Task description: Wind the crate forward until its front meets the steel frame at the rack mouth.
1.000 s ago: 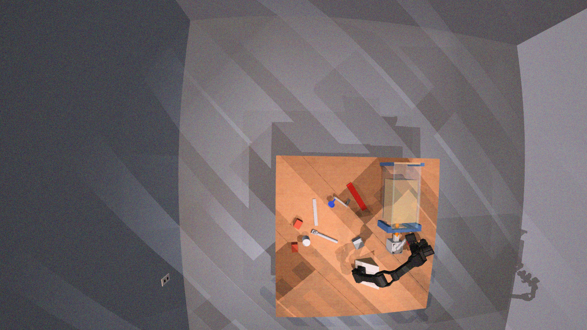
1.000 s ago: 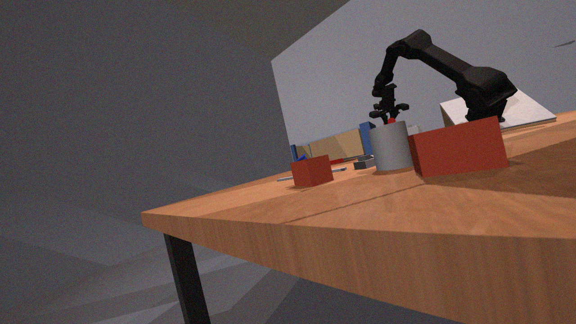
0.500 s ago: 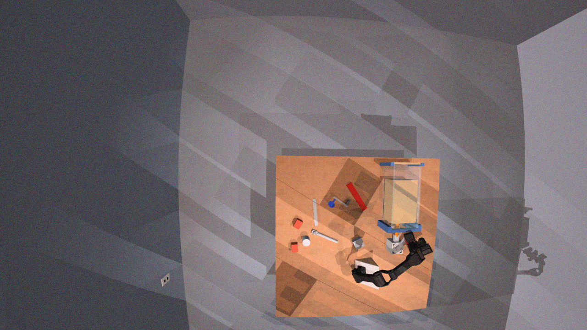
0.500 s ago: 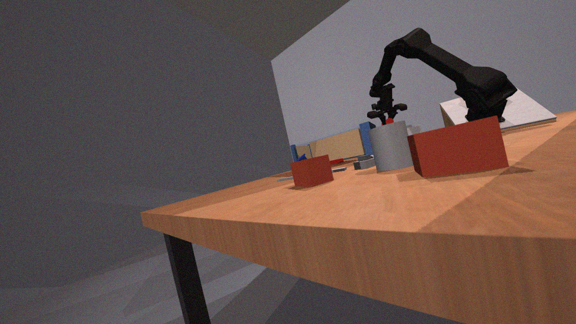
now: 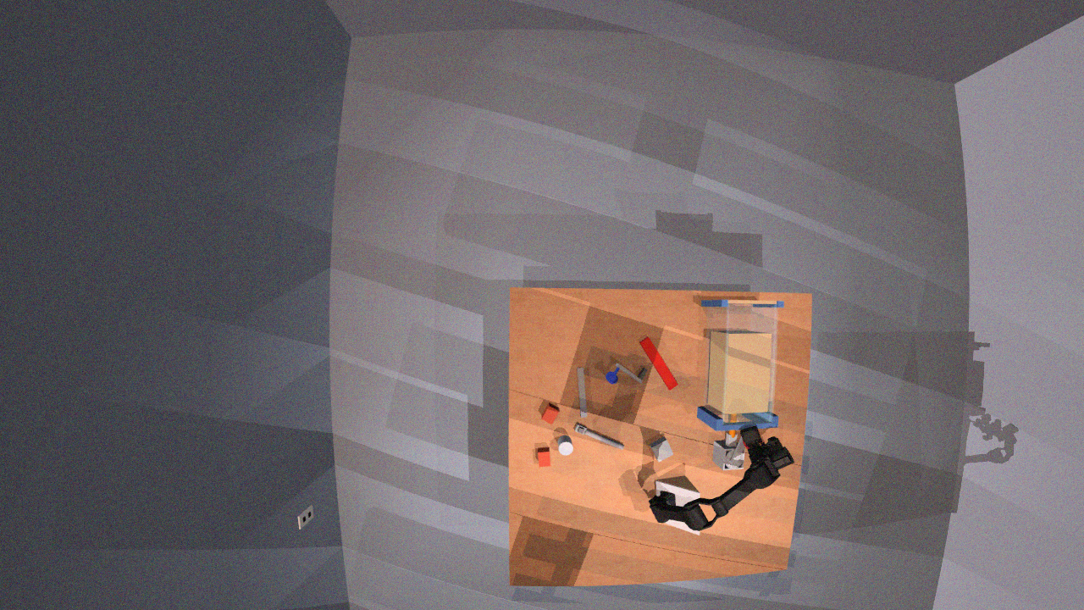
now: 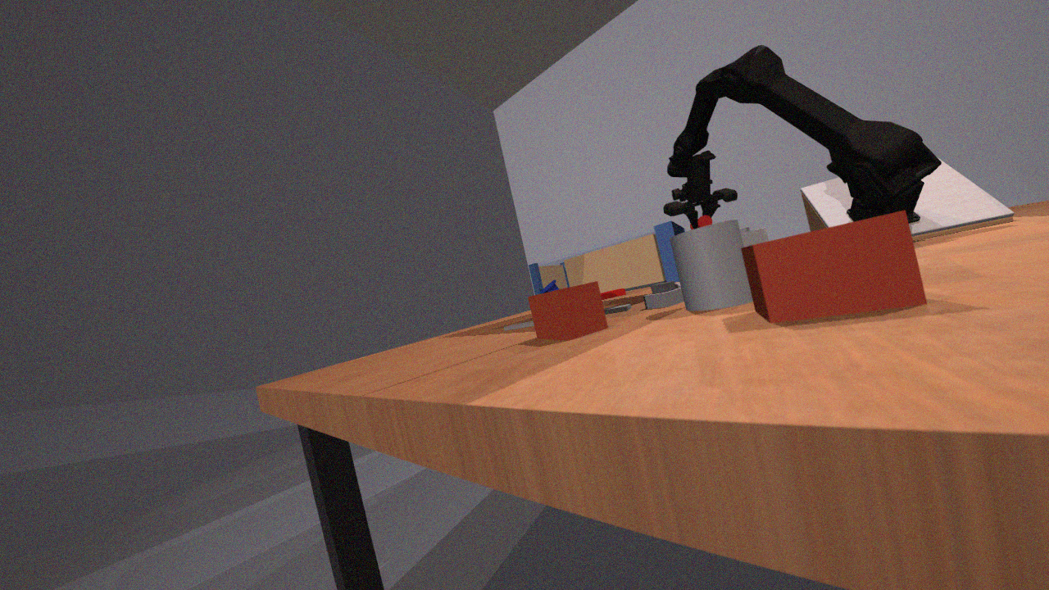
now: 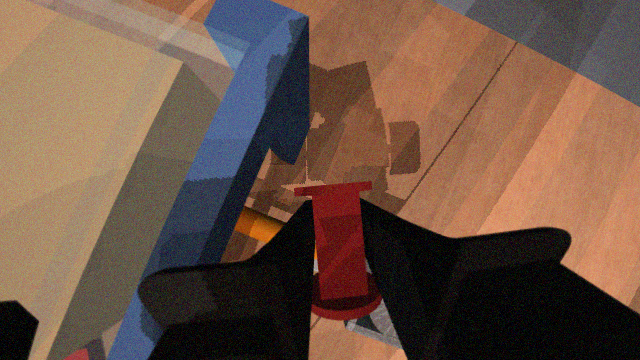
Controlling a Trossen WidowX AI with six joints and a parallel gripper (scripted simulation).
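My gripper tip is now 40 mm past the red-knobbed crank, 30 mm to the right of it and 30 mm above it. From my gripper tip the other things lie so: grey winch 110 mm behind, 60 mm to the left, 100 mm below; then blue steel frame 60 mm ahead, 40 mm to the left, 30 mm below; then red grip 10 mm behind, 20 mm to the left.
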